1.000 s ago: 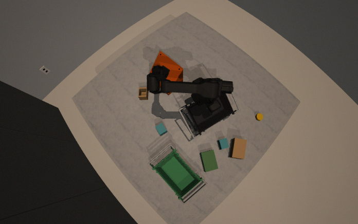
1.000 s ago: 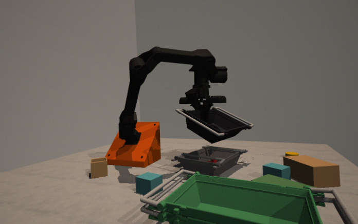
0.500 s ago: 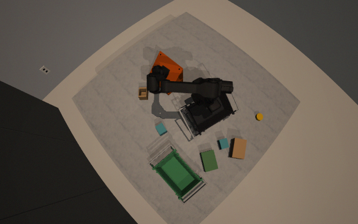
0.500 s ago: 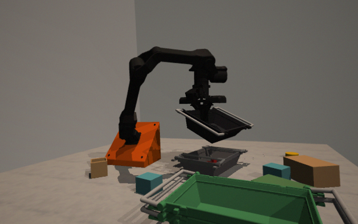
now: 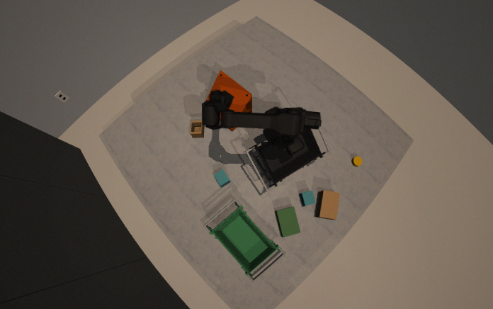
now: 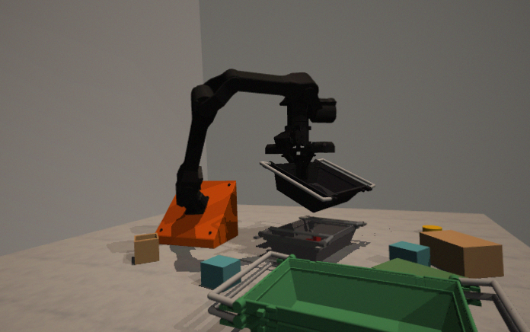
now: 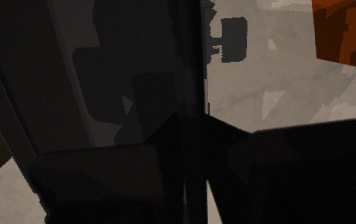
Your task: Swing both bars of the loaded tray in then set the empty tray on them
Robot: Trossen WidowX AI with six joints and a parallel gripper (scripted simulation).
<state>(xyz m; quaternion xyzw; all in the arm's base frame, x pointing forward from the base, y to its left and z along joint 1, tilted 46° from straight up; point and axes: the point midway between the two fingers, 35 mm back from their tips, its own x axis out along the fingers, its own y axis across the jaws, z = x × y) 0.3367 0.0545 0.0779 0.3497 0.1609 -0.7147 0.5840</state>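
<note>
My gripper tip is 7 cm short of the dark tray and 2 cm to the left of it. Also, from my gripper tip: green block (25 cm ahead, 22 cm to the right, 16 cm below); then small tan box (36 cm behind, 17 cm to the right, 17 cm below); then tan block (35 cm ahead, 5 cm to the right, 15 cm below).
</note>
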